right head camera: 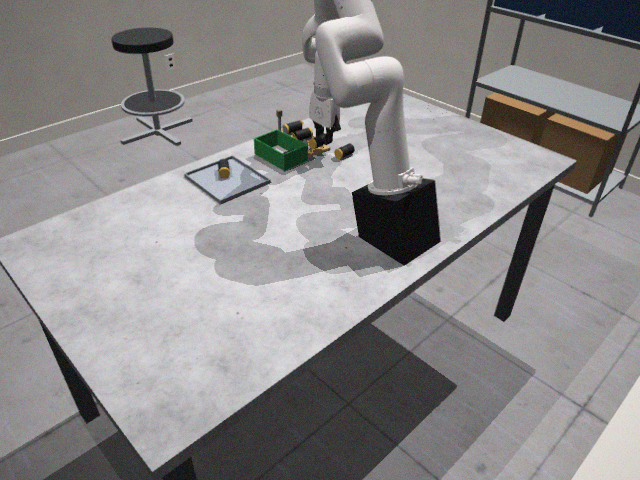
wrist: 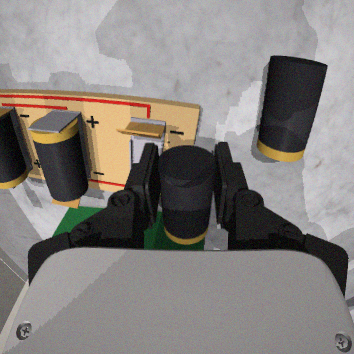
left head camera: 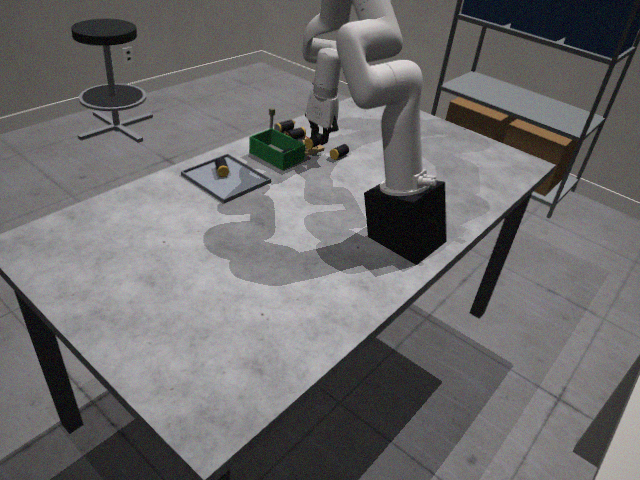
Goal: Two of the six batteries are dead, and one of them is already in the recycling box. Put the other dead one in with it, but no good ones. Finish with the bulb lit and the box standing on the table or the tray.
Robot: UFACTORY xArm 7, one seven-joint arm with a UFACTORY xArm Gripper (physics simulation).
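Seen in the pictures: gripper, fingertip midpoint: (right head camera: pixel 324 141) (wrist: pixel 186 161) (left head camera: pixel 319 141); arm's base at its link origin: (right head camera: pixel 393 186) (left head camera: pixel 404 187).
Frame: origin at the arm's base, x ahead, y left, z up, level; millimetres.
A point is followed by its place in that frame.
Note:
My gripper (left head camera: pixel 320 137) {z -104, x 422, y -219 mm} (right head camera: pixel 325 136) {z -104, x 422, y -219 mm} (wrist: pixel 186 161) {z -104, x 422, y -219 mm} is shut on a black battery (left head camera: pixel 308 143) {z -94, x 426, y -164 mm} (right head camera: pixel 315 142) {z -87, x 413, y -166 mm} (wrist: pixel 186 200) {z -79, x 421, y -209 mm} with a yellow end, held over the right part of the wooden holder board (left head camera: pixel 316 150) {z -135, x 422, y -210 mm} (right head camera: pixel 322 149) {z -133, x 423, y -213 mm} (wrist: pixel 111 150) {z -133, x 485, y -214 mm}. Two batteries (wrist: pixel 62 165) {z -100, x 510, y -223 mm} (wrist: pixel 10 150) {z -111, x 567, y -234 mm} sit in its other slots; the right slot shows bare contacts, partly behind a finger. The green box (left head camera: pixel 263 150) {z -106, x 507, y -38 mm} (right head camera: pixel 267 151) {z -103, x 502, y -38 mm} (wrist: pixel 72 220) {z -118, x 549, y -142 mm} stands beside the board; its battery is hidden. One battery (left head camera: pixel 339 151) {z -115, x 344, y -227 mm} (right head camera: pixel 344 151) {z -116, x 341, y -228 mm} (wrist: pixel 292 105) {z -110, x 359, y -252 mm} lies on the table, another (left head camera: pixel 221 167) {z -108, x 525, y 129 mm} (right head camera: pixel 223 168) {z -106, x 522, y 126 mm} on the tray (left head camera: pixel 204 178) {z -140, x 554, y 171 mm} (right head camera: pixel 208 181) {z -140, x 542, y 171 mm}. A small dull knob (left head camera: pixel 271 111) {z -57, x 614, y -198 mm} (right head camera: pixel 279 112) {z -56, x 612, y -201 mm} tops a post behind the box.
The arm's black base block (left head camera: pixel 405 222) {z -42, x -57, y 81 mm} (right head camera: pixel 397 222) {z -32, x -76, y 82 mm} stands near the front edge of the grey table (left head camera: pixel 155 289) {z -143, x 288, y 576 mm} (right head camera: pixel 139 289) {z -143, x 283, y 581 mm}. A stool (left head camera: pixel 103 31) (right head camera: pixel 142 39) stands behind the table. A shelf unit with brown boxes (left head camera: pixel 537 144) (right head camera: pixel 578 149) stands at the right.

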